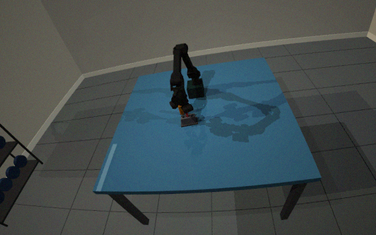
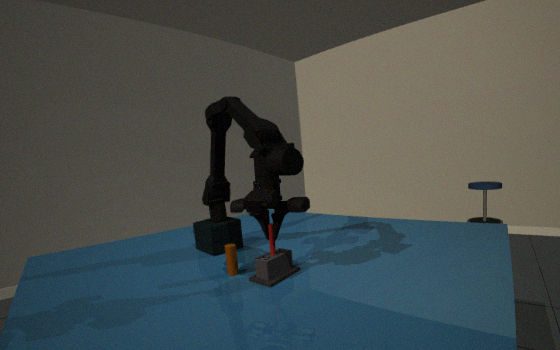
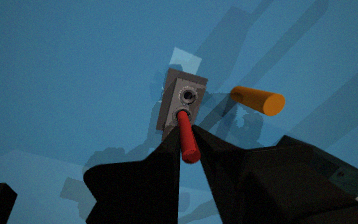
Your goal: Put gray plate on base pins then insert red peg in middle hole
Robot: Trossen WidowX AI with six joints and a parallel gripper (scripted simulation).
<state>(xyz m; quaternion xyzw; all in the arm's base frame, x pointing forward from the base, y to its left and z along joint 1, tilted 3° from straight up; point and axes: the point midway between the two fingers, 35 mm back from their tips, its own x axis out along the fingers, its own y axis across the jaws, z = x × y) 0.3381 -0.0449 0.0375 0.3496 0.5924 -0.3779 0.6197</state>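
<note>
The red peg is right at my gripper tip. Also, from my gripper tip: dark flat base (9 cm below); then gray plate (5 cm below); then orange cylinder (10 cm behind, 6 cm to the right, 6 cm below).
</note>
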